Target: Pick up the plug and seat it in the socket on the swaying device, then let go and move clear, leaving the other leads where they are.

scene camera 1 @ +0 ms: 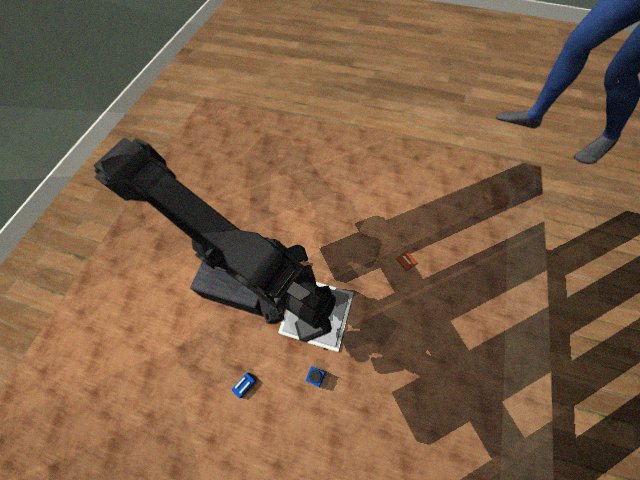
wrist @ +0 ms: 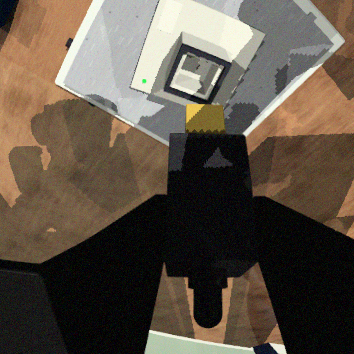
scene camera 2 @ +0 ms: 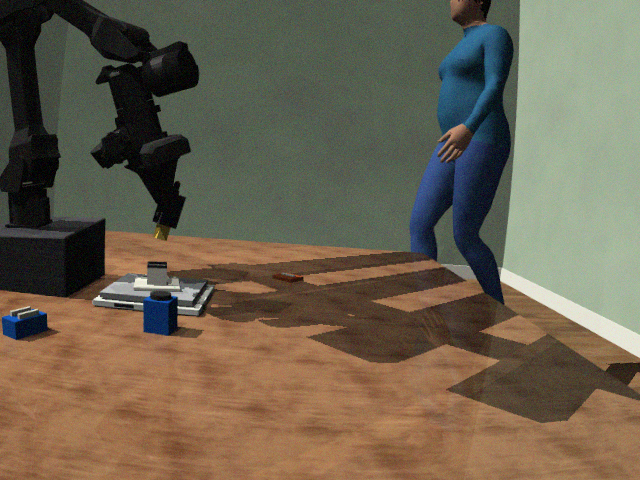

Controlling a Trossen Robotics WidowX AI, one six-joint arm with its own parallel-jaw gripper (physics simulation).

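The plug [scene camera 2: 170, 211] [wrist: 209, 165], a black block with a yellow tip and a short rounded stub, is held tip down in my gripper [scene camera 2: 168, 198] [wrist: 209, 207], which is shut on it. The socket [scene camera 2: 157, 274] [wrist: 206, 54], a square dark-rimmed opening on a raised cream base, stands on the grey-white device [scene camera 1: 334, 342] [scene camera 2: 191, 308] [wrist: 110, 55]. In the scene camera 2 view the tip is above the socket, apart from it. In the wrist view the tip appears just below the socket's near edge. In the scene camera 1 view the arm hides the plug and socket.
A blue block with a round black top [scene camera 1: 315, 376] [scene camera 2: 160, 316] stands near the device. A blue piece with two white strips [scene camera 1: 244, 385] [scene camera 2: 24, 325] lies farther left. A flat orange-red piece [scene camera 1: 406, 260] [scene camera 2: 287, 277] lies right. A person [scene camera 2: 473, 103] stands beyond the table.
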